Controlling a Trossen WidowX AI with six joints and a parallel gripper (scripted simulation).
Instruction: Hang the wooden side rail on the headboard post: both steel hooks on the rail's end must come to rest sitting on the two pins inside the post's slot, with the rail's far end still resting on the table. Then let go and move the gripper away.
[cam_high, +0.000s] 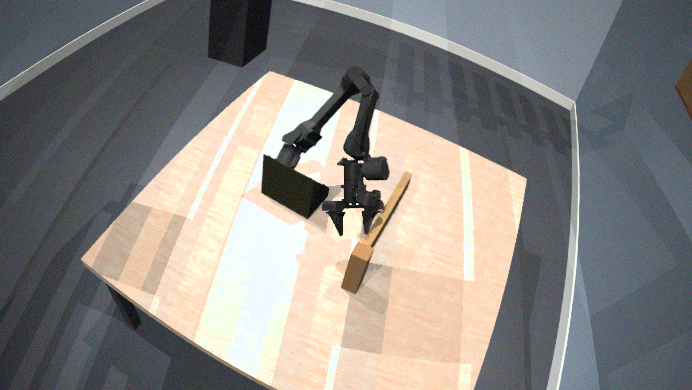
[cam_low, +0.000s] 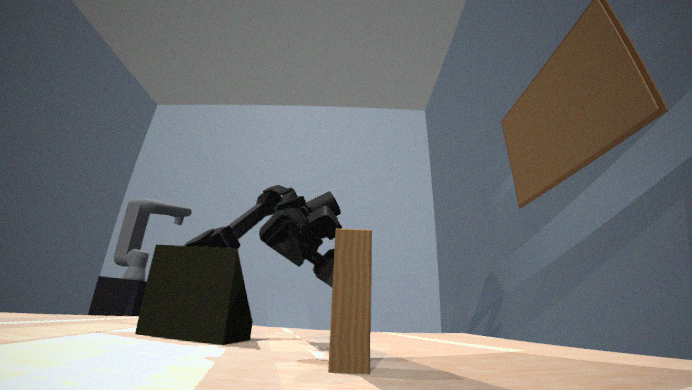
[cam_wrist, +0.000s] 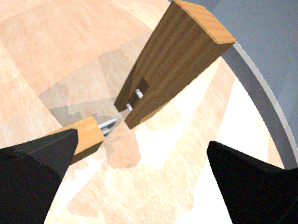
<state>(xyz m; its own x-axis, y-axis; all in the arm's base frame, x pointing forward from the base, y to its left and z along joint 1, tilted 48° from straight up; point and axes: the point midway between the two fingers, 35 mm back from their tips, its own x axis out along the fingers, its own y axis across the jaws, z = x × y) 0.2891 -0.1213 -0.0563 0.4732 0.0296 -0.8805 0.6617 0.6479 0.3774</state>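
Now: gripper tip 5 cm short of the wooden headboard post, 8 cm to the left of it and 5 cm above it.
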